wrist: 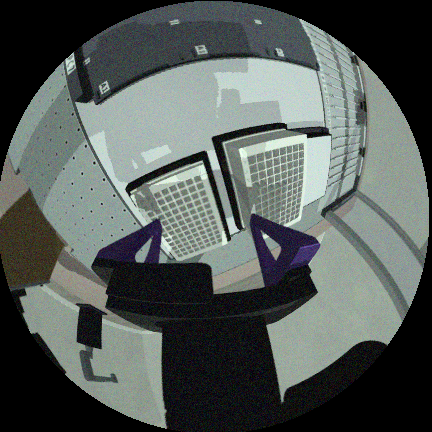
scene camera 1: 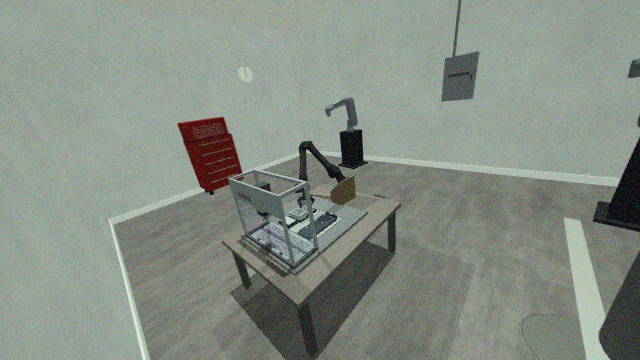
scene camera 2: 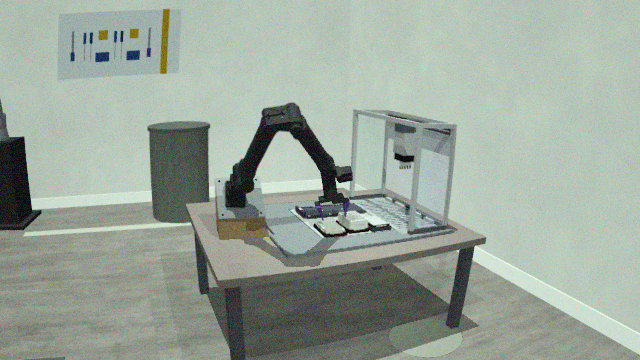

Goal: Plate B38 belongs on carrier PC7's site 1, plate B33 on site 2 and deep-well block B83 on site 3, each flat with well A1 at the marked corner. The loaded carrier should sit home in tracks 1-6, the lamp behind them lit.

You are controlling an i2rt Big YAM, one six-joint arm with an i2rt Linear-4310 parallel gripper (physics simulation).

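Seen in the pictures: gripper, fingertip midpoint: [wrist: 205, 220] [scene camera 1: 305, 207] [scene camera 2: 334, 218]; arm's base, link origin: [scene camera 1: 343, 182] [scene camera 2: 235, 195].
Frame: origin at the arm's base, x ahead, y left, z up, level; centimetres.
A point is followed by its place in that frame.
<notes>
My gripper [scene camera 1: 302, 204] @[x 41.7, y -5.2, z -10.4 cm] [scene camera 2: 333, 216] @[x 41.7, y -5.2, z -10.4 cm] [wrist: 205, 220] @[x 41.7, y -5.2, z -10.4 cm] is open and empty, purple fingertips pointing down. In the wrist view its left fingertip overlaps a low white well plate [scene camera 2: 330, 227] @[x 39.2, y -8.7, z -13.0 cm] [wrist: 189, 215] @[x 40.2, y -5.8, z -12.8 cm]; its right fingertip overlaps the near edge of a taller white block [scene camera 2: 354, 221] @[x 49.1, y -10.4, z -10.3 cm] [wrist: 277, 180] @[x 49.9, y -2.4, z -10.1 cm], seemingly the deep-well block. Both sit in black nests, side by side. A third low black nest [scene camera 2: 379, 226] @[x 61.0, y -9.9, z -13.5 cm] [wrist: 317, 131] @[x 61.8, y 2.9, z -14.1 cm] is beyond the block; whether it holds a plate is unclear. The dark carrier [scene camera 1: 320, 225] @[x 46.4, y 20.8, z -14.3 cm] [scene camera 2: 307, 212] @[x 35.0, y 16.5, z -14.2 cm] [wrist: 165, 62] @[x 41.2, y 11.6, z -14.3 cm] lies apart, with A1 marks along its edge. Plate labels and the lamp cannot be made out.
The framed deck enclosure [scene camera 1: 282, 200] @[x 81.6, y 41.9, z 28.9 cm] [scene camera 2: 417, 175] @[x 73.3, y -17.9, z 10.9 cm] stands at the table's far end from the arm base, over the slotted track deck [scene camera 1: 280, 240] [wrist: 342, 100] @[x 74.1, y 11.5, z -15.3 cm]. A pipetting head [scene camera 2: 405, 142] @[x 78.8, y 7.8, z 20.5 cm] hangs inside it. A wooden block [scene camera 2: 241, 228] @[x 1.9, y -7.3, z -12.3 cm] [wrist: 30, 240] @[x 11.7, y 0.2, z -10.8 cm] is by the arm base.
</notes>
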